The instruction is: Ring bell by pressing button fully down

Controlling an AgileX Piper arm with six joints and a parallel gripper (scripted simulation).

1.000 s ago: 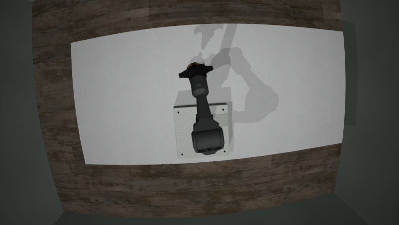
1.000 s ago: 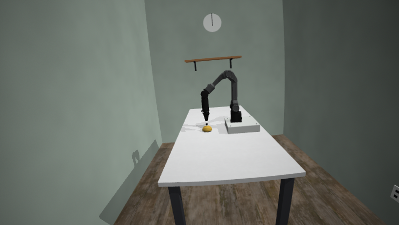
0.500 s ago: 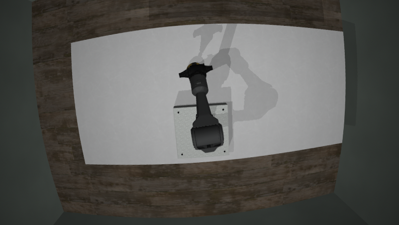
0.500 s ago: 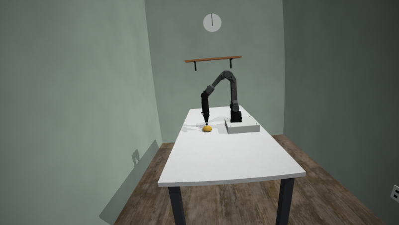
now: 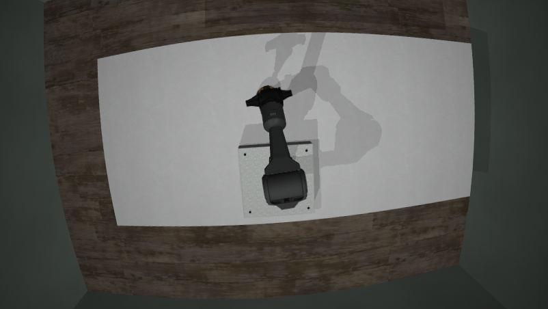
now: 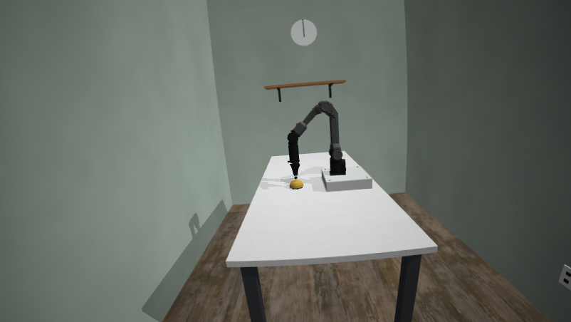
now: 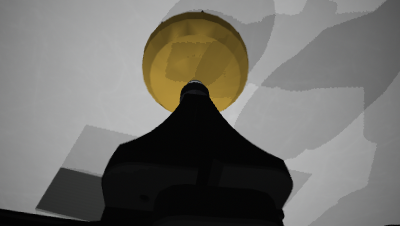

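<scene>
Right now the bell button is 20 mm below my hand. Also, from my hand: bell: 40 mm below.
</scene>
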